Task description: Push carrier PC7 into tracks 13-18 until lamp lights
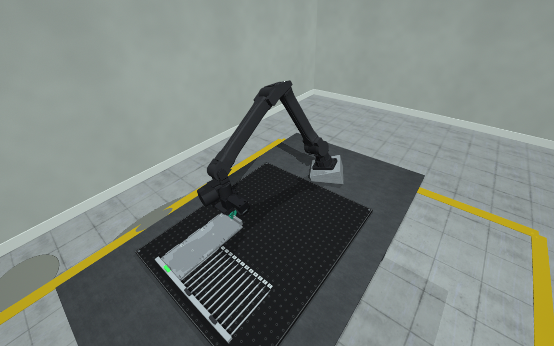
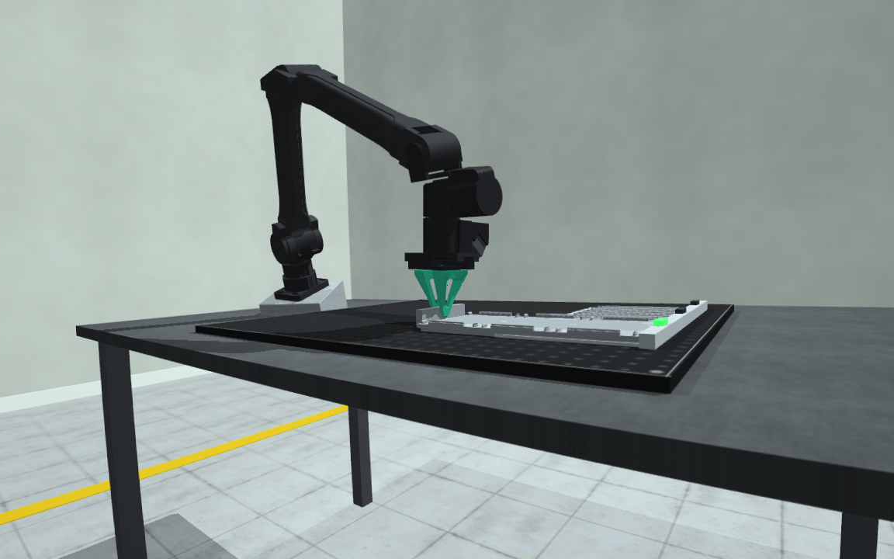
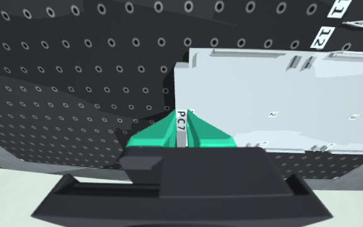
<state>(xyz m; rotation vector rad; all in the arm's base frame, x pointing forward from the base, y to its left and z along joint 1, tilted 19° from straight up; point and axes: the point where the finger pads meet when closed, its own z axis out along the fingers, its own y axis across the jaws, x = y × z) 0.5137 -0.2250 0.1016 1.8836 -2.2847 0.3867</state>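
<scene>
My gripper is now 16 cm short of the carrier PC7, 3 cm to the left of it and 1 cm above it.
</scene>
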